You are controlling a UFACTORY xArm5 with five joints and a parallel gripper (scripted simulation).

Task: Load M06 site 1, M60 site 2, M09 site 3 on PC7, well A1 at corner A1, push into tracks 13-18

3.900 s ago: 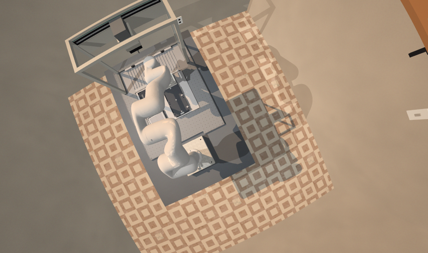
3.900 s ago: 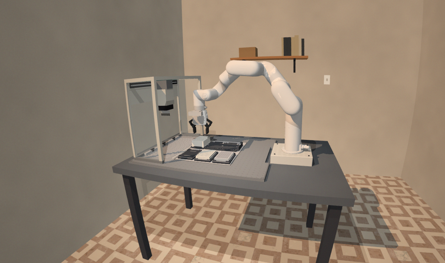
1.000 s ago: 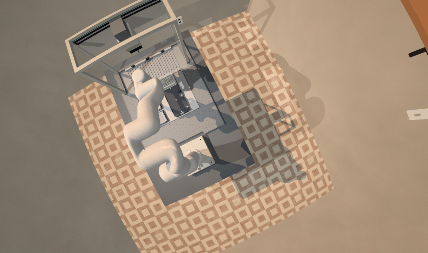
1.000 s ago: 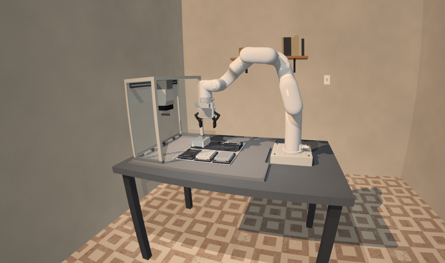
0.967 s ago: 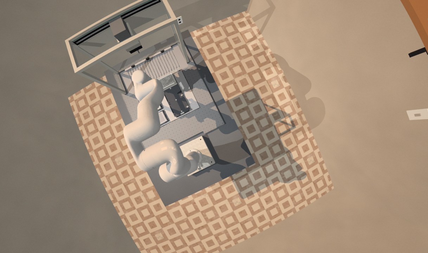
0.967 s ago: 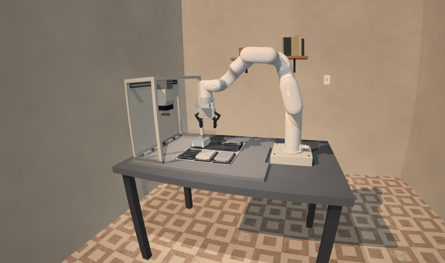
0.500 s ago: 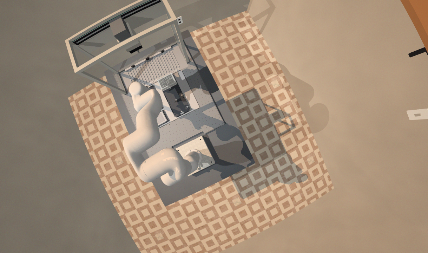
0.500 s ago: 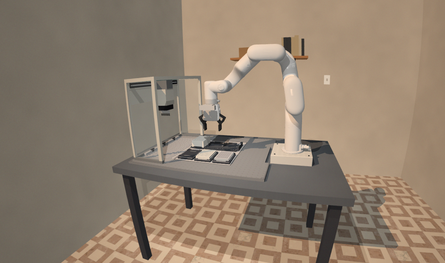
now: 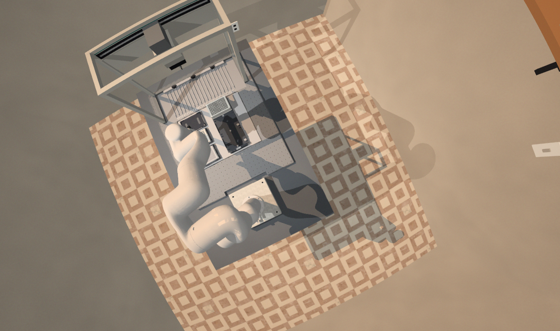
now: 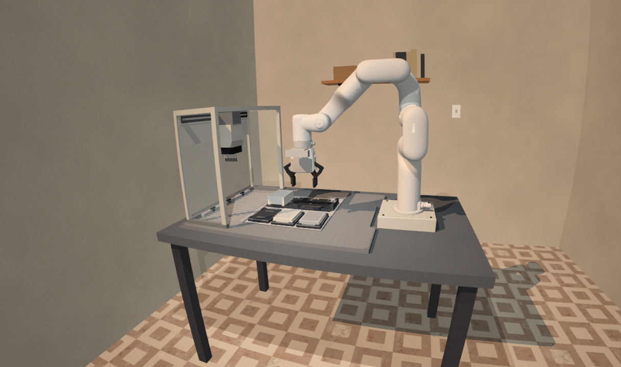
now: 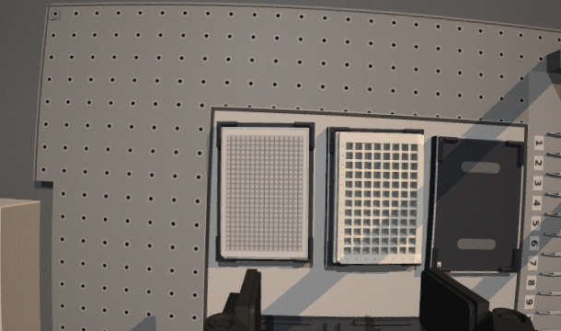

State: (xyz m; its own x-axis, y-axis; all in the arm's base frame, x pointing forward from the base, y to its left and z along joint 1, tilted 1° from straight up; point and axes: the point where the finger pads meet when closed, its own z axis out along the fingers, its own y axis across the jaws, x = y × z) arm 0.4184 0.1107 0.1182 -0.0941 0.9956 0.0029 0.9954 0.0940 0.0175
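My hand is 140 mm above the plate nest S1, 50 mm past it and 40 mm to the right of it. Also, from my hand: plate carrier PC7: 150 mm to the right, 130 mm below, 80 mm ahead; white plate: 130 mm below, 60 mm ahead, 40 mm to the left; plate nest S3: 170 mm ahead, 140 mm below, 50 mm to the left.
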